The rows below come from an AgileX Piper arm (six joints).
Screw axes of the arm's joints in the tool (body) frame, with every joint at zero. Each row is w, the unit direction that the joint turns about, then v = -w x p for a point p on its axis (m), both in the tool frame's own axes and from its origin. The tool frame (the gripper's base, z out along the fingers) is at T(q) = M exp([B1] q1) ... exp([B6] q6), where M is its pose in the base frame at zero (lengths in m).
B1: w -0.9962 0 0.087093 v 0.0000 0.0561 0.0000
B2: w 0 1 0 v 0.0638 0.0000 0.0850
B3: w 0 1 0 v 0.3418 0.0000 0.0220
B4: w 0 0 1 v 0.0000 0.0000 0.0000
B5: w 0 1 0 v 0.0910 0.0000 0.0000
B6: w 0 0 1 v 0.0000 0.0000 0.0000
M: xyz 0.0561 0.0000 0.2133 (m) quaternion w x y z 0.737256 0 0.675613 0
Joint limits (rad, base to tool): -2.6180..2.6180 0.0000..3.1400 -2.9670..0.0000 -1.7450..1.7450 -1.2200..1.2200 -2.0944..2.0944
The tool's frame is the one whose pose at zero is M.
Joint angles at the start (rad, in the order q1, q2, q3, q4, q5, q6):
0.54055 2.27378 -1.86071 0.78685 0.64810 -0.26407
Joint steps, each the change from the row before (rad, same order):
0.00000 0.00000 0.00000 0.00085 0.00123 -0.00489
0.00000 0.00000 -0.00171 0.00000 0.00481 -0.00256
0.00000 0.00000 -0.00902 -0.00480 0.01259 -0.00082
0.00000 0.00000 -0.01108 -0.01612 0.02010 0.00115
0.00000 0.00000 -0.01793 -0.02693 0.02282 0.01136
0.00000 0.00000 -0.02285 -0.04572 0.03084 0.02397
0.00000 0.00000 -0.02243 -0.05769 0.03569 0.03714
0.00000 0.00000 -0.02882 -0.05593 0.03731 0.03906
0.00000 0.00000 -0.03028 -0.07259 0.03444 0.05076
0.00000 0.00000 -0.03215 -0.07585 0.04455 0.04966
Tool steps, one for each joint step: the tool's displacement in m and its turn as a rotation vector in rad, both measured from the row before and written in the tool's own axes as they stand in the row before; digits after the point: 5 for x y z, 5 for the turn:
0.00010 0.00007 0.00000 -0.00082 0.00105 -0.00421
0.00000 0.00041 -0.00021 -0.00189 0.00322 -0.00330
-0.00103 0.00157 -0.00114 -0.00368 0.00542 -0.00852
-0.00070 0.00145 -0.00143 0.00063 0.01282 -0.01627
-0.00194 0.00194 -0.00240 0.00508 0.01148 -0.01715
-0.00212 0.00161 -0.00321 0.01516 0.01787 -0.02021
-0.00141 0.00054 -0.00338 0.02503 0.02399 -0.01427
-0.00273 0.00116 -0.00464 0.02549 0.01849 -0.01187
-0.00313 -0.00028 -0.00523 0.04149 0.01419 -0.00977
-0.00264 -0.00084 -0.00595 0.04708 0.01988 -0.01038

